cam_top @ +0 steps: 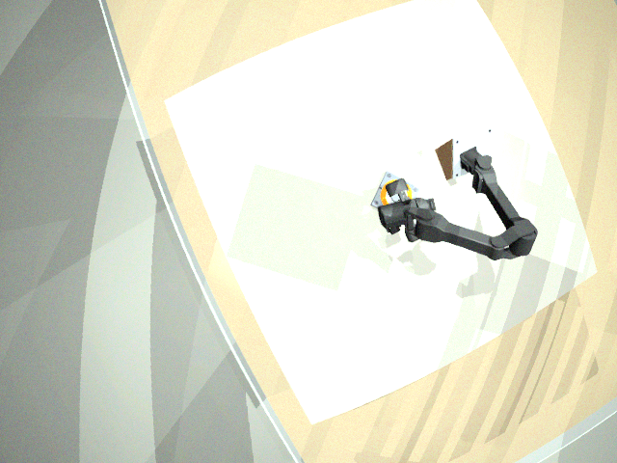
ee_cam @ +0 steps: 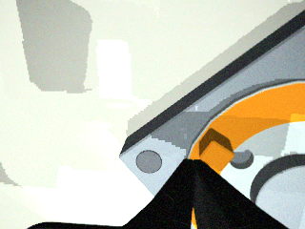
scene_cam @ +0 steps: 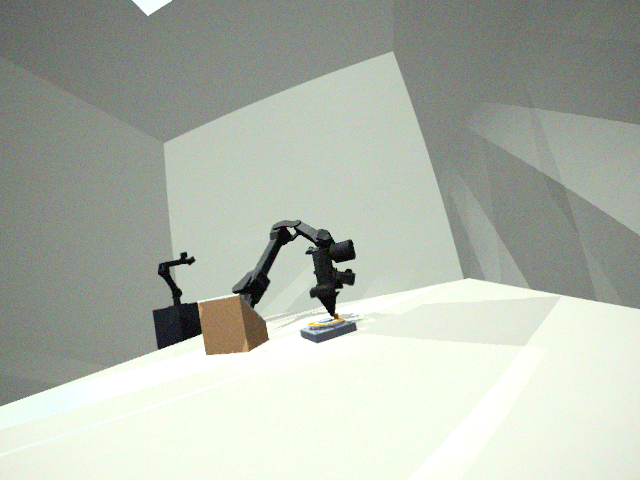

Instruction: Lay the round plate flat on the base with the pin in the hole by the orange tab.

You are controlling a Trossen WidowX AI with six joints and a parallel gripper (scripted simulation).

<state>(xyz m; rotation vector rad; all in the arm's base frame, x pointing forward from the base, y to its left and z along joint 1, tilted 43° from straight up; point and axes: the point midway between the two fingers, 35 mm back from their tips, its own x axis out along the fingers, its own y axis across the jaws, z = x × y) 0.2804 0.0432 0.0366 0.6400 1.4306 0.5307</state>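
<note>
Right now the grey square base is 20 mm behind my gripper tip, 50 mm to the right of it and 10 mm below it.
</note>
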